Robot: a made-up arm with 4 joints. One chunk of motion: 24 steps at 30 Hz.
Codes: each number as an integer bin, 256 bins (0 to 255) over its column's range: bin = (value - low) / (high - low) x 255, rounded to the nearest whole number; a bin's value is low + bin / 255 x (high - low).
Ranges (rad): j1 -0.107..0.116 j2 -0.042..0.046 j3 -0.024..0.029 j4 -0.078..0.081
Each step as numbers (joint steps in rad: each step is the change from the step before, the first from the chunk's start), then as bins.
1 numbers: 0.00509 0.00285 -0.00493 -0.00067
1 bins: 128 130 92 124
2 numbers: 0.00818 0.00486 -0.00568 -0.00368
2 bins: 132 136 88 119
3 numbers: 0.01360 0.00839 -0.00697 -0.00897
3 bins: 138 146 82 111
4 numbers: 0.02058 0.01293 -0.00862 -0.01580
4 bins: 146 159 74 100
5 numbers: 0.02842 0.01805 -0.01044 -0.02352
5 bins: 155 174 65 87
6 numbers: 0.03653 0.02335 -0.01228 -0.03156
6 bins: 164 189 56 74
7 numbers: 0.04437 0.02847 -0.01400 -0.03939
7 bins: 173 204 48 62
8 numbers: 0.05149 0.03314 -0.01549 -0.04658
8 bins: 181 218 41 50
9 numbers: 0.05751 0.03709 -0.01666 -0.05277
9 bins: 188 229 35 40
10 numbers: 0.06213 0.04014 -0.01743 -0.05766
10 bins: 193 238 32 33
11 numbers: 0.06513 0.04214 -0.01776 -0.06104
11 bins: 197 244 30 27
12 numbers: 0.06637 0.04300 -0.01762 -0.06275
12 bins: 198 246 31 24
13 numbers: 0.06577 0.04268 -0.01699 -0.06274
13 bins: 198 245 34 24
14 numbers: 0.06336 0.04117 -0.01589 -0.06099
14 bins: 195 241 39 27
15 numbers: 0.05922 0.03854 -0.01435 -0.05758
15 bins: 190 233 46 33
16 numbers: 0.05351 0.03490 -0.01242 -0.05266
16 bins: 184 223 56 41
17 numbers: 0.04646 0.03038 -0.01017 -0.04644
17 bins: 175 210 67 51
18 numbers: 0.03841 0.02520 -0.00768 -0.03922
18 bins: 166 195 79 62
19 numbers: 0.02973 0.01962 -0.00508 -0.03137
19 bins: 156 179 91 75
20 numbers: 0.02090 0.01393 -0.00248 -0.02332
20 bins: 146 162 104 88
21 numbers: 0.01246 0.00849 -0.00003 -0.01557
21 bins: 137 146 115 100
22 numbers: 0.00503 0.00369 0.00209 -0.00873
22 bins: 128 132 126 111
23 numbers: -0.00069 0.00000 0.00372 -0.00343
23 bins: 122 122 133 120
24 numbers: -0.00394 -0.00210 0.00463 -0.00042
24 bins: 118 116 138 124
